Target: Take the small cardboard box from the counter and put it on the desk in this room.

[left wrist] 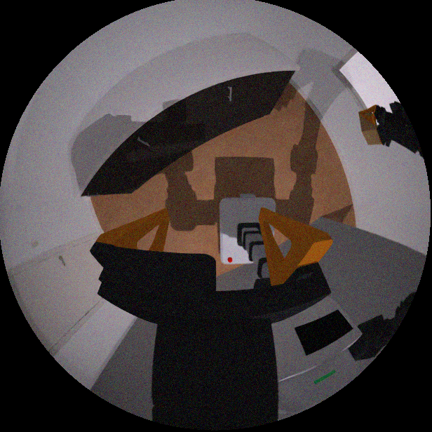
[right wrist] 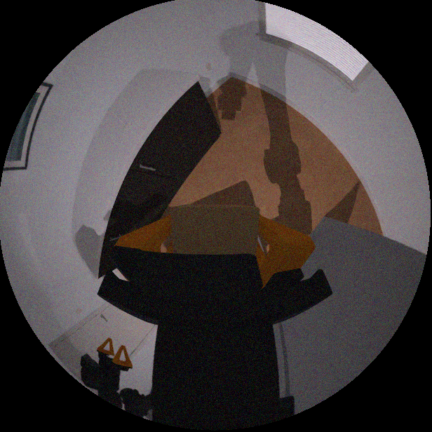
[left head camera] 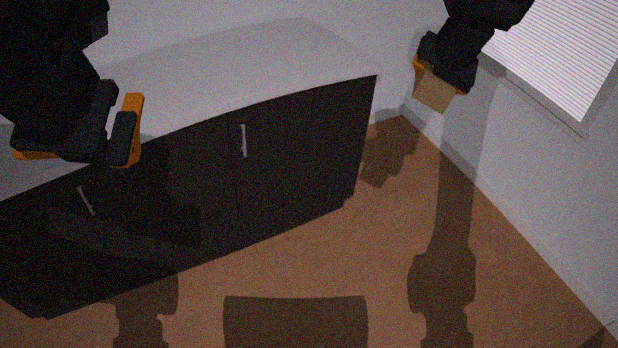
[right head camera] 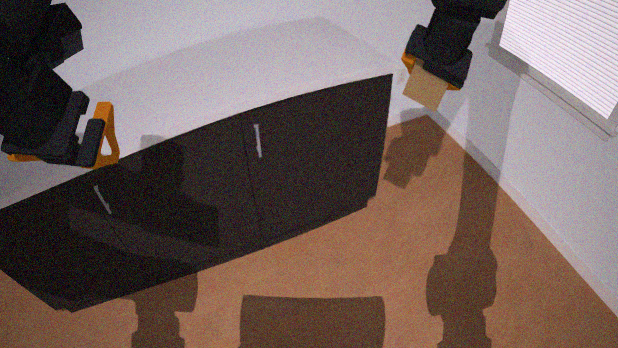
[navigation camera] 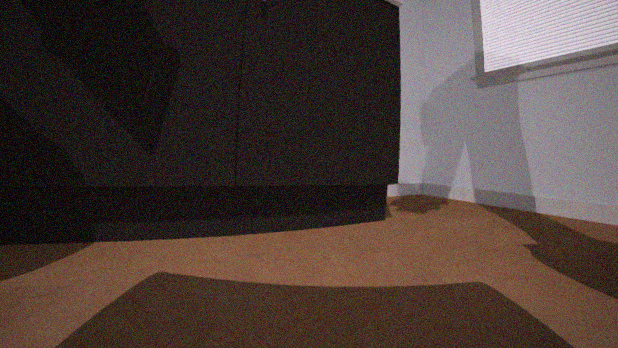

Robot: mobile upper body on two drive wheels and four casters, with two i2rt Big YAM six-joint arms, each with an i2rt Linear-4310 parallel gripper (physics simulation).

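Places are measured from the left arm's base along level axes (x ahead, y left, z up), in centimetres.
Pixels of known places: left gripper, between the fingertips: (left head camera: 103, 153) (right head camera: 88, 155).
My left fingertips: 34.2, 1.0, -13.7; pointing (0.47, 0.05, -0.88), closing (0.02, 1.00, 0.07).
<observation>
Behind a point stands the place of what it marks, as x, y, z.
The small cardboard box (left head camera: 434, 95) @[53.6, -42.6, -18.3] (right head camera: 425, 89) @[53.5, -42.6, -17.9] (left wrist: 371, 136) (right wrist: 215, 232) is held between the fingers of my right gripper (left head camera: 440, 79) @[61.2, -45.3, -20.3] (right head camera: 431, 74) @[61.2, -45.3, -20.3] (right wrist: 214, 213), which is shut on it. The box is in the air, past the right end of the counter in the head views. My left gripper (left head camera: 82, 156) @[34.2, 1.0, -13.7] (right head camera: 62, 159) (left wrist: 213, 212) (right wrist: 115, 341) is open and empty, near the counter's left part in the head views. The counter (left head camera: 295, 145) @[110.3, -24.3, -79.5] (right head camera: 320, 140) @[111.7, -27.1, -78.2] (left wrist: 215, 112) (right wrist: 170, 145) (navigation camera: 320, 100) @[110.0, -23.9, -99.8] has dark doors and a pale top. No desk can be made out.
A wall with a blind-covered window (left head camera: 565, 55) @[132.0, -156.9, -29.6] (right head camera: 565, 50) @[142.4, -151.4, -37.0] (navigation camera: 545, 35) @[145.7, -149.7, -41.9] stands at the right. A large grey surface (left wrist: 380, 265) (right wrist: 360, 300) is at the right in the wrist views. A framed picture (right wrist: 30, 125) hangs at the left. Brown floor (navigation camera: 300, 260) @[88.5, -20.2, -141.0] lies ahead, with robot shadows on it.
</observation>
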